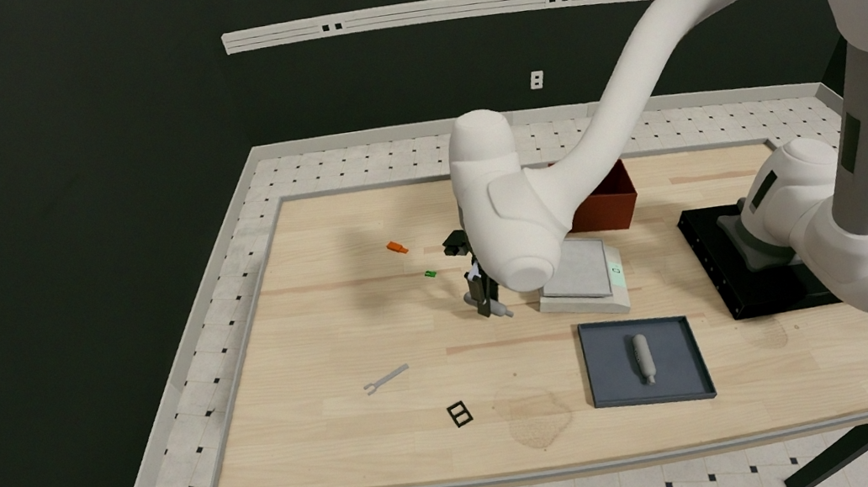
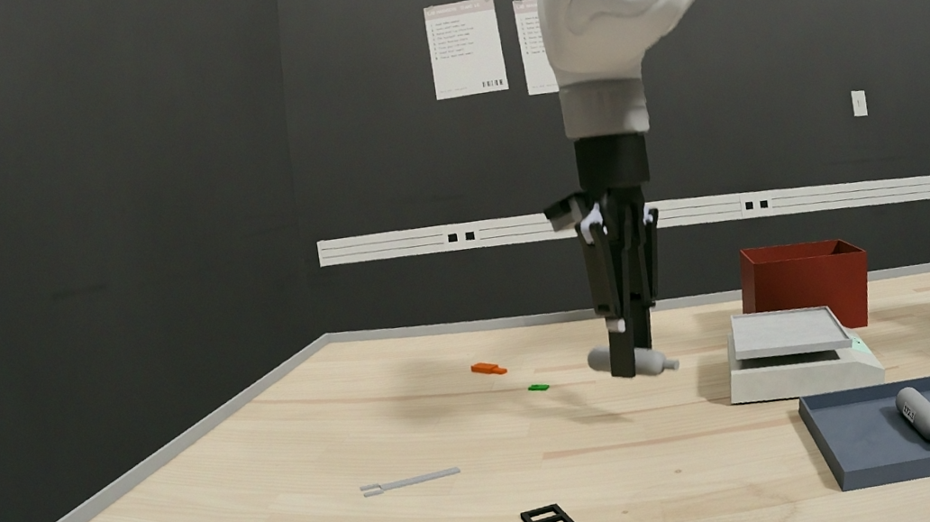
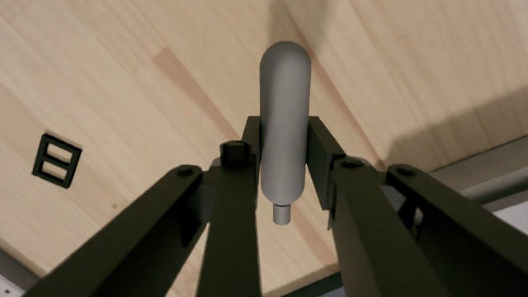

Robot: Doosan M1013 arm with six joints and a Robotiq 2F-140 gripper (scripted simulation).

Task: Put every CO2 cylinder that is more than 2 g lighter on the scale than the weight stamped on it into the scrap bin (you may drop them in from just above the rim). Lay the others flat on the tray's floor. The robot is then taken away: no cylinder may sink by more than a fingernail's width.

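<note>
Now: the grey scale platform 220 mm behind my hand, 90 mm to the right of it and 50 mm below it. Also, from my hand: black buckle: 200 mm to the left, 100 mm below, 90 mm ahead; green piece: 180 mm to the right, 120 mm ahead, 100 mm below; white scale: 230 mm behind, 90 mm to the right, 70 mm below.
</note>
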